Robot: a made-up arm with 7 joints.
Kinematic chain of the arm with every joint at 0, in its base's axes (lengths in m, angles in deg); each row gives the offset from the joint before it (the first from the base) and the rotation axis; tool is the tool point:
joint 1: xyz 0 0 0.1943 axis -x
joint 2: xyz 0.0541 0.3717 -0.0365 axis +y
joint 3: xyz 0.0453 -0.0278 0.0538 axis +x
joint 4: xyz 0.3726 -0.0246 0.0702 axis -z
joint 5: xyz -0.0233 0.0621 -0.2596 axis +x
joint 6: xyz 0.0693 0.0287 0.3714 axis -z
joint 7: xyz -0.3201 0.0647 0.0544 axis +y
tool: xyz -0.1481 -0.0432 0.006
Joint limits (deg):
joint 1: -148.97..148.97
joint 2: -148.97..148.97
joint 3: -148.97..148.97
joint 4: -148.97..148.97
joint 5: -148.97..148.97
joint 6: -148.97..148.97
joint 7: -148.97..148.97
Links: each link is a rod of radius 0.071 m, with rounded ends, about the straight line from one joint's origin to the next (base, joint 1, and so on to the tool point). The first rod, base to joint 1, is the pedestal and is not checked.
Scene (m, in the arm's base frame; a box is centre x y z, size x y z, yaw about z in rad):
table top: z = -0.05
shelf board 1: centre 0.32 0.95 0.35 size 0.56 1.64 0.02 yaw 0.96
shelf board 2: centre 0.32 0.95 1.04 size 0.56 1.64 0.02 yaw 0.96
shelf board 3: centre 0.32 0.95 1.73 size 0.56 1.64 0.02 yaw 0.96
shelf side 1: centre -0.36 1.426 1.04 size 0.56 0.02 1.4 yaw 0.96
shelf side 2: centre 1 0.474 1.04 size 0.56 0.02 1.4 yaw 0.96
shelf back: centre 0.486 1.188 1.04 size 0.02 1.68 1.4 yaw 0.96
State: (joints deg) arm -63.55 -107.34 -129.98 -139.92 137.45 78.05 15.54
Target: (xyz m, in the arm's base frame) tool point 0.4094 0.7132 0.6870
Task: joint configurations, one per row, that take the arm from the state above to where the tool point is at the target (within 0.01 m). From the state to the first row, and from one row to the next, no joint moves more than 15 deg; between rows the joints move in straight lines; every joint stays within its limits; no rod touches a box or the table.
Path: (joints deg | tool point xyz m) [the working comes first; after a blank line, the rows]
Joints at the target: 10.42 -81.03 -97.00 -136.43 89.36 81.54 16.09
Straight joint move there: clear.

1: -48.76 -102.08 -123.38 -139.22 127.83 78.75 15.65 | 0.1195 -0.6015 0.7651
2: -33.96 -96.82 -116.79 -138.52 118.21 79.45 15.76 | 0.2661 -0.3066 0.9667
3: -19.17 -91.56 -110.19 -137.82 108.60 80.15 15.87 | 0.3660 0.0621 1.0223
4: -4.38 -86.30 -103.59 -137.13 98.98 80.84 15.98 | 0.4135 0.4256 0.9200
5: 10.42 -81.03 -97.00 -136.43 89.36 81.54 16.09 | 0.4095 0.7132 0.6869

